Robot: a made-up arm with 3 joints.
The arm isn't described. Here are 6 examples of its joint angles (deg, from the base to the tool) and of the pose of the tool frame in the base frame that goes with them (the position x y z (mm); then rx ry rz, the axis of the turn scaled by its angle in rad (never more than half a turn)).
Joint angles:
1: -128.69 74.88 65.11
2: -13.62 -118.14 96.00
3: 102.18 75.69 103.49
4: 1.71 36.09 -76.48
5: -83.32 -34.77 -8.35
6: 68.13 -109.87 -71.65
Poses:
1: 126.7 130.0 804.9 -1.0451 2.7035 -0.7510
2: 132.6 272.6 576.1 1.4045 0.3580 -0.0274
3: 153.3 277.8 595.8 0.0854 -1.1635 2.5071
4: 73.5 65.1 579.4 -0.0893 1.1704 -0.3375
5: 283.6 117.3 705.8 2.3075 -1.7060 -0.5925
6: 269.9 155.2 686.6 -0.3307 -1.0785 0.9321
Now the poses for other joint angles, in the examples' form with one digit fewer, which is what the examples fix.
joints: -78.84 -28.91 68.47
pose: 303 102 615 1.019 -1.402 -0.745
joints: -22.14 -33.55 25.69
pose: 304 115 648 -2.297 1.244 1.649
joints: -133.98 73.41 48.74
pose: 113 160 799 -1.228 2.429 -1.127
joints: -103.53 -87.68 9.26
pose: 269 148 555 1.288 -0.865 -0.841
